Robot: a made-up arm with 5 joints. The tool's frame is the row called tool. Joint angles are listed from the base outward. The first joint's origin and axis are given. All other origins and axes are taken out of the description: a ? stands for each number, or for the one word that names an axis. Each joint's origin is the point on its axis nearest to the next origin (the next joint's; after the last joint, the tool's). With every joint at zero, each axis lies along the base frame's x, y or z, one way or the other. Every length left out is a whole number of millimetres.
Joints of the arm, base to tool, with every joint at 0 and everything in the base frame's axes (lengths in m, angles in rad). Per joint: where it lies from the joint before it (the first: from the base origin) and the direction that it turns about. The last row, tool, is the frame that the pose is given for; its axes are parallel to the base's.
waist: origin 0.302 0 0.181 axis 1 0 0
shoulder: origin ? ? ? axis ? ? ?
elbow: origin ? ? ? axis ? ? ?
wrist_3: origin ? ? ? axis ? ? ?
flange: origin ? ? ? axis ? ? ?
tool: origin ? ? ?
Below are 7 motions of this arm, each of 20 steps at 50 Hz.
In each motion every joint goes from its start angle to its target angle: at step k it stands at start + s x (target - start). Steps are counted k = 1, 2, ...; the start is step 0. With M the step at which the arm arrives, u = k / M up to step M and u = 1 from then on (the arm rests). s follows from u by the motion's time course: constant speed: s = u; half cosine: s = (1 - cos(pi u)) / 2; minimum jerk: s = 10 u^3 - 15 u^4 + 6 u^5.
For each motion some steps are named. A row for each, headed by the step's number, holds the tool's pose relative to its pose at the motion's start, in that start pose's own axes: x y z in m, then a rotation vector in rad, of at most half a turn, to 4 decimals.
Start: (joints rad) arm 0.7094 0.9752 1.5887 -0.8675 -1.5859
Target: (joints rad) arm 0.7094 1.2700 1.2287 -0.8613 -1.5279
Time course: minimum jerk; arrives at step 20
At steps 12, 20:
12: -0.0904 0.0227 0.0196 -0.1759 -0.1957 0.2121
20: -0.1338 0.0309 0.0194 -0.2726 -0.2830 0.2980

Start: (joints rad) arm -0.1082 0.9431 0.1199 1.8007 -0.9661
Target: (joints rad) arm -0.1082 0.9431 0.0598 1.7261 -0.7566
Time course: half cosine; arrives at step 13
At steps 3, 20:
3: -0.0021 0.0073 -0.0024 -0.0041 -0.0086 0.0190
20: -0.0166 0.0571 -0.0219 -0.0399 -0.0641 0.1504

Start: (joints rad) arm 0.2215 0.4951 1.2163 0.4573 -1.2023
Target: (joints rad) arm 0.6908 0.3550 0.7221 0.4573 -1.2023
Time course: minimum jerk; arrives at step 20
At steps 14, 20:
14: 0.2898 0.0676 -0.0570 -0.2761 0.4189 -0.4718
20: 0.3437 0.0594 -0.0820 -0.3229 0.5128 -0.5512

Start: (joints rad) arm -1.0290 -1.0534 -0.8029 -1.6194 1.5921
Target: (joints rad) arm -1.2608 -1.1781 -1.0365 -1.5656 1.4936
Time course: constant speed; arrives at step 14
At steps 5, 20:
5: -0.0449 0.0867 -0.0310 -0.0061 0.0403 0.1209
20: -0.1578 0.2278 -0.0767 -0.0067 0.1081 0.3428

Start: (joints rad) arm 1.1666 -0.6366 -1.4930 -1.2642 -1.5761
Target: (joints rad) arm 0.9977 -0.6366 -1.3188 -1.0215 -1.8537
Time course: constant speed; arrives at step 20
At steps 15, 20:
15: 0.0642 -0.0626 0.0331 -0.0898 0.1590 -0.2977
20: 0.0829 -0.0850 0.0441 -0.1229 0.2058 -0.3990

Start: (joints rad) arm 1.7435 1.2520 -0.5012 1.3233 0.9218
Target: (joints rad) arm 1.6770 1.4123 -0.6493 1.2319 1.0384
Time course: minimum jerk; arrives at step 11
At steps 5, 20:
5: 0.0023 -0.0038 -0.0269 -0.0469 -0.0204 -0.0015
20: 0.0062 -0.0149 -0.0596 -0.1033 -0.0485 -0.0044

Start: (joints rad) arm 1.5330 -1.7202 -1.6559 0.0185 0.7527
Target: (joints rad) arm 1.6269 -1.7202 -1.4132 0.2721 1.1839
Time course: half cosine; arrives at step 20
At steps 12, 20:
12: -0.1086 0.0571 0.0785 -0.0679 -0.2675 0.2936
20: -0.1831 0.0868 0.0966 -0.1351 -0.3999 0.4596

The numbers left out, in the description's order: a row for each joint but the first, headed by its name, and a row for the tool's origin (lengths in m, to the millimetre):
shoulder: xyz 0 -0.085 0.042, axis 0 0 -1
elbow: xyz -0.305 -0.149 0, axis 0 -1 0
wrist_3: xyz -0.037 0 0.082, axis 1 0 0
flange: xyz 0 0.374 0.219, axis 0 0 1
tool: xyz 0.186 0.099 0

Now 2 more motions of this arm.
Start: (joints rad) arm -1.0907 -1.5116 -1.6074 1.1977 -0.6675
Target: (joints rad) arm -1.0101 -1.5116 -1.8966 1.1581 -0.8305
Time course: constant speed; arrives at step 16
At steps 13, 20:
13: 0.1062 0.0169 -0.0237 -0.0699 0.0286 -0.2878
20: 0.1293 0.0187 -0.0294 -0.0872 0.0344 -0.3539

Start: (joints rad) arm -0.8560 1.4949 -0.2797 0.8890 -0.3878
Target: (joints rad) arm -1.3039 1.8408 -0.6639 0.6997 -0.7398
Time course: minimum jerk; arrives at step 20
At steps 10, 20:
10: 0.0086 -0.0590 -0.0613 0.0384 -0.1384 -0.2573
20: 0.0290 -0.1260 -0.1076 0.1367 -0.2089 -0.4985

